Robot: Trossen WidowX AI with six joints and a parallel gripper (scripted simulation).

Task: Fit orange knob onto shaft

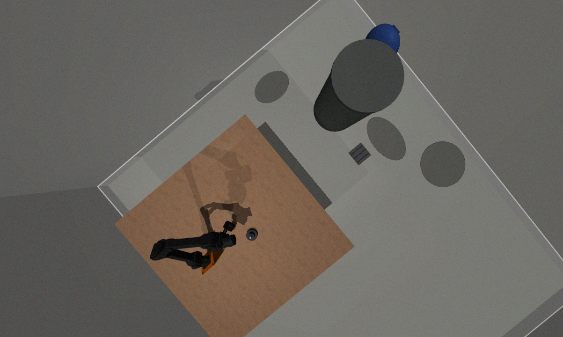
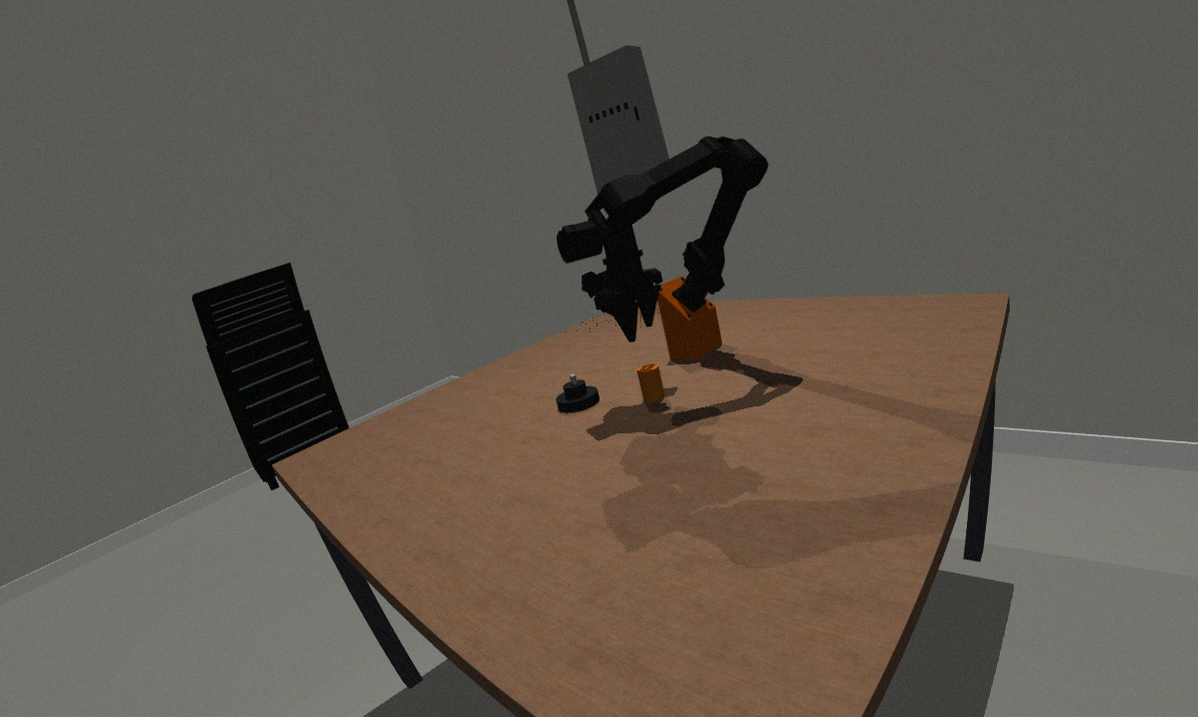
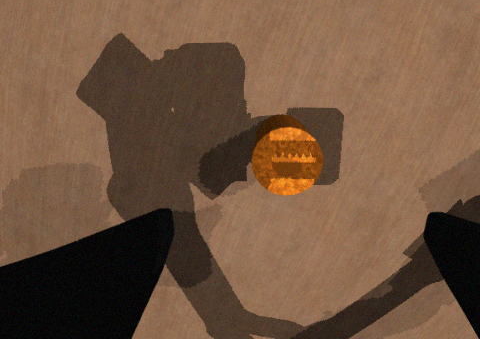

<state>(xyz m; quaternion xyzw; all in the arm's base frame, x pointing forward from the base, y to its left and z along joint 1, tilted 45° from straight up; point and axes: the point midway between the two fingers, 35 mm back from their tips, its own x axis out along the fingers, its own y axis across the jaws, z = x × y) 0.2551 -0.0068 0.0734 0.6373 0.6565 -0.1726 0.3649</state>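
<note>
The orange knob is 80 mm below my gripper tip. Round my gripper tip: round black pedestal: 160 mm to the right, 90 mm below, 40 mm ahead.
</note>
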